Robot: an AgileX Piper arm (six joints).
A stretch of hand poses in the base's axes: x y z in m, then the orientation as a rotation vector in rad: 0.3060, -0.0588, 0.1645, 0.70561, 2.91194, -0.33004; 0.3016, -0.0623, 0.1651, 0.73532, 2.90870, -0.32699; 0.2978, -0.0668, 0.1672, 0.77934, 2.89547, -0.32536; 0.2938, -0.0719, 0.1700, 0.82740, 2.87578, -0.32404; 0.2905, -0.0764, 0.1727, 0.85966, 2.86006, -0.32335; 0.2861, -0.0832, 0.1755, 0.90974, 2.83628, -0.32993; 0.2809, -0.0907, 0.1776, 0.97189, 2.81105, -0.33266; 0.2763, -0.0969, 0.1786, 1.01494, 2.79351, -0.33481; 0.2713, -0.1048, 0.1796, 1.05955, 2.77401, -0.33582; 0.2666, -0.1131, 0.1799, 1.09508, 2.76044, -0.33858; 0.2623, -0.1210, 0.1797, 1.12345, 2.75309, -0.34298; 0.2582, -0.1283, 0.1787, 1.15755, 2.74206, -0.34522; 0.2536, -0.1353, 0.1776, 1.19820, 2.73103, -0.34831; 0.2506, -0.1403, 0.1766, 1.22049, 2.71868, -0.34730; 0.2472, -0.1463, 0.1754, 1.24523, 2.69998, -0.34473; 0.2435, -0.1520, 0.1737, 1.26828, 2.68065, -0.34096; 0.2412, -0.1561, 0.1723, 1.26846, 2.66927, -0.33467; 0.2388, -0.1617, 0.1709, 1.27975, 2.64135, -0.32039; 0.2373, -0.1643, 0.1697, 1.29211, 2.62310, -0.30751; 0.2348, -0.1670, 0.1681, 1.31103, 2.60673, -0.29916; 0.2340, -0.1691, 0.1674, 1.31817, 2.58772, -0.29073; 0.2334, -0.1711, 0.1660, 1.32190, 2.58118, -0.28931; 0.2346, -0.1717, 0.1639, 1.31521, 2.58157, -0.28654; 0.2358, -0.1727, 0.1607, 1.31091, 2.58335, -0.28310
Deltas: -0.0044, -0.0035, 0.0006, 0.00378, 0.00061, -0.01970; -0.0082, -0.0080, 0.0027, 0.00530, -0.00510, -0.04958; -0.0122, -0.0131, 0.0055, 0.00537, -0.01535, -0.08276; -0.0155, -0.0176, 0.0082, 0.00469, -0.02406, -0.10537; -0.0199, -0.0244, 0.0110, -0.00072, -0.03429, -0.14104; -0.0251, -0.0319, 0.0131, -0.00256, -0.04318, -0.18492; -0.0297, -0.0381, 0.0141, -0.00382, -0.04853, -0.21548; -0.0347, -0.0460, 0.0151, -0.00458, -0.05489, -0.24739; -0.0394, -0.0543, 0.0154, -0.00572, -0.05715, -0.27271; -0.0437, -0.0622, 0.0152, -0.00694, -0.05489, -0.29256; -0.0478, -0.0695, 0.0142, -0.00704, -0.05460, -0.31659; -0.0524, -0.0765, 0.0131, -0.00669, -0.05170, -0.34493; -0.0554, -0.0815, 0.0121, -0.00653, -0.05625, -0.36135; -0.0588, -0.0875, 0.0109, -0.00678, -0.06593, -0.38042; -0.0625, -0.0932, 0.0092, -0.00662, -0.07678, -0.39855; -0.0648, -0.0973, 0.0078, -0.00581, -0.08854, -0.40039; -0.0672, -0.1029, 0.0064, -0.00292, -0.11347, -0.41214; -0.0687, -0.1055, 0.0052, 0.00199, -0.12893, -0.42304; -0.0712, -0.1082, 0.0036, 0.00555, -0.13917, -0.43819; -0.0720, -0.1103, 0.0029, 0.00685, -0.15574, -0.44616; -0.0726, -0.1123, 0.0015, 0.00654, -0.16060, -0.44983; -0.0714, -0.1129, -0.0006, 0.00747, -0.16331, -0.44522; -0.0702, -0.1139, -0.0038, 0.00955, -0.16410, -0.44189
